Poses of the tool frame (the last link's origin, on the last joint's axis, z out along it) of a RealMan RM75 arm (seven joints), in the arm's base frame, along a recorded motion.
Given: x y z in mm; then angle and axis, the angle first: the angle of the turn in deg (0 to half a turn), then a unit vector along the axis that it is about.
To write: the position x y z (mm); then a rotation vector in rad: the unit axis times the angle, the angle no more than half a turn. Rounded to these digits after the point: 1 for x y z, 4 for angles.
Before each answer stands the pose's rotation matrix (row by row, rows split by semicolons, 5 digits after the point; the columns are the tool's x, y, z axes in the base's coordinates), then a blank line. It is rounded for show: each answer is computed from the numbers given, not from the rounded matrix.
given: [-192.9 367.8 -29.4 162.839 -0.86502 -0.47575 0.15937]
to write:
0.50773 0.75772 -0.40995; 0.85177 -0.51288 0.10697; -0.12921 -0.40350 -0.90581

[-192.9 367.8 -29.4 -2.4585 -1.3521 0.4529]
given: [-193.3 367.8 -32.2 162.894 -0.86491 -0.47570 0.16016]
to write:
0.50727 0.75756 -0.41084; 0.85177 -0.51320 0.10540; -0.13100 -0.40341 -0.90560

[-193.3 367.8 -32.2 -2.4590 -1.3524 0.4553]
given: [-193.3 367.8 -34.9 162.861 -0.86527 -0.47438 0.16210]
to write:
0.50854 0.75493 -0.41409; 0.85047 -0.51552 0.10461; -0.13450 -0.40536 -0.90421

[-193.3 367.8 -34.9 -2.4595 -1.3484 0.4608]
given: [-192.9 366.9 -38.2 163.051 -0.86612 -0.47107 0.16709]
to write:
0.51119 0.74958 -0.42048; 0.84700 -0.52238 0.09849; -0.14583 -0.40650 -0.90194

[-192.9 366.9 -38.2 -2.4648 -1.3406 0.4755]
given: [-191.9 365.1 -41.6 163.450 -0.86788 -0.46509 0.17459]
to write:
0.51665 0.74083 -0.42925; 0.84029 -0.53492 0.08818; -0.16429 -0.40625 -0.89887

[-191.9 365.1 -41.6 -2.4758 -1.3268 0.4981]
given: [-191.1 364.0 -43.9 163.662 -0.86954 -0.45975 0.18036]
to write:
0.52205 0.73266 -0.43666; 0.83414 -0.54541 0.08211; -0.17800 -0.40710 -0.89587

[-191.1 364.0 -43.9 -2.4838 -1.3132 0.5152]
